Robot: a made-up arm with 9 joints.
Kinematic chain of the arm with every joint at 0, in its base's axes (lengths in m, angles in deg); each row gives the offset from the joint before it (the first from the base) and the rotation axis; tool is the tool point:
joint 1: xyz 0 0 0.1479 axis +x
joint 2: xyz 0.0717 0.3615 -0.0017 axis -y
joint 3: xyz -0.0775 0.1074 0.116 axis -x
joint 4: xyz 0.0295 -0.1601 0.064 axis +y
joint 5: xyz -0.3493 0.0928 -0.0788 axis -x
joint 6: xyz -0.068 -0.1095 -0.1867 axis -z
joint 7: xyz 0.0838 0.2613 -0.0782 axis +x
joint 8: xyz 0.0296 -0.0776 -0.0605 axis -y
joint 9: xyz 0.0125 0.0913 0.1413 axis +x
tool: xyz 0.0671 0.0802 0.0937
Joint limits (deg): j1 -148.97..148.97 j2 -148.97..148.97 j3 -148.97..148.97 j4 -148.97..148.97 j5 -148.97..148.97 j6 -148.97..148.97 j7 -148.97..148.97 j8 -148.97..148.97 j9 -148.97..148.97
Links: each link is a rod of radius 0.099 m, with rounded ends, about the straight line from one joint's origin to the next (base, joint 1, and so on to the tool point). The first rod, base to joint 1, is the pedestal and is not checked.
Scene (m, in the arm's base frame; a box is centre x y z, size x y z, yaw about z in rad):
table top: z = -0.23
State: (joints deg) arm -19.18 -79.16 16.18 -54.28 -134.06 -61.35 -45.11 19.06 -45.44
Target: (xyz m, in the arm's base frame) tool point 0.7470 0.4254 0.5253
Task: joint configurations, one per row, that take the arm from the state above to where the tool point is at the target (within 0.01 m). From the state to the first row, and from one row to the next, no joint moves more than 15 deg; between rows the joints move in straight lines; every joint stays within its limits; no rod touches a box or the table.
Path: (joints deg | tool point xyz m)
1: -16.27 -93.48 16.31 -42.56 -139.03 -56.39 -45.83 16.48 -45.14 | 0.0785 0.5524 0.7851
2: -13.37 -107.79 16.44 -30.84 -144.00 -51.43 -46.56 13.90 -44.84 | 0.4556 0.5027 0.7405
3: -10.46 -122.11 16.57 -19.12 -148.97 -46.48 -47.28 11.32 -44.54 | 0.7470 0.4254 0.5253

